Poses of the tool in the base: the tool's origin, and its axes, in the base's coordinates. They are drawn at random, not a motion.
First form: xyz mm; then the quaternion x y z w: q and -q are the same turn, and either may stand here.
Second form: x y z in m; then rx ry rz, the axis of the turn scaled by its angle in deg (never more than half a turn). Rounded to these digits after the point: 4 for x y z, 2 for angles.
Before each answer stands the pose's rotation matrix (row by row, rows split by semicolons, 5 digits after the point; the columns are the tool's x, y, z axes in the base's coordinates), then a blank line. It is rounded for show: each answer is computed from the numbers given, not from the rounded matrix.
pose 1, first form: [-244.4 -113.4 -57.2 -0.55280 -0.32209 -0.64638 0.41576]
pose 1, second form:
-0.04311 0.89359 0.44682; -0.18138 -0.44680 0.87606; 0.98247 -0.04328 0.18133

[-0.2444 -0.1134 -0.0572 -79.54 -46.35 -93.01]
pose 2, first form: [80.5 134.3 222.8 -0.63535 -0.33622 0.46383 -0.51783]
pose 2, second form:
0.34364 0.90761 -0.24118; -0.05314 -0.23762 -0.96990; -0.93760 0.34611 -0.03343

[0.0805 0.1343 0.2228 87.36 46.23 -63.78]
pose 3, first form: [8.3 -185.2 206.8 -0.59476 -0.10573 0.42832 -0.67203]
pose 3, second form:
0.61073 0.70146 -0.36739; -0.44992 -0.07439 -0.88997; -0.65160 0.70882 0.27016

[0.0083 -0.1852 0.2068 76.74 13.64 -55.27]
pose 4, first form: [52.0 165.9 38.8 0.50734 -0.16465 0.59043 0.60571]
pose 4, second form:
0.24856 -0.88233 0.39964; 0.54819 -0.21201 -0.80903; 0.79856 0.42018 0.43099

[0.0520 0.1659 0.0388 67.23 -21.82 78.24]
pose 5, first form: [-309.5 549.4 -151.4 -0.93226 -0.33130 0.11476 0.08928]
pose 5, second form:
0.75414 0.59722 -0.27313; 0.63820 -0.76454 0.09042; -0.15481 -0.24250 -0.95772

[-0.3095 0.5494 -0.1514 -158.89 -56.47 19.56]
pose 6, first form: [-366.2 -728.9 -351.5 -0.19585 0.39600 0.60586 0.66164]
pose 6, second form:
-0.04776 -0.95683 0.28670; 0.64660 0.18916 0.73900; -0.76133 0.22068 0.60966

[-0.3662 -0.7289 -0.3515 -25.38 51.31 78.50]
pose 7, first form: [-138.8 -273.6 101.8 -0.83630 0.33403 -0.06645 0.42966]
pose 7, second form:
0.76802 -0.50160 0.39818; -0.61580 -0.40763 0.67426; -0.17589 -0.76304 -0.62195

[-0.1388 -0.2736 0.1018 -119.57 47.76 -9.50]
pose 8, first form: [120.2 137.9 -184.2 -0.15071 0.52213 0.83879 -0.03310]
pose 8, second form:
-0.95238 -0.10185 -0.28739; -0.21291 -0.45257 0.86594; -0.21826 0.88589 0.40933

[0.1202 0.1379 -0.1842 26.57 -92.05 -147.88]
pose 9, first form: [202.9 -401.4 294.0 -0.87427 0.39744 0.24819 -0.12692]
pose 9, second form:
0.56089 -0.63193 -0.53485; -0.75793 -0.65187 -0.02464; -0.33308 0.41920 -0.84459

[0.2029 -0.4014 0.2940 145.80 -66.28 -41.39]
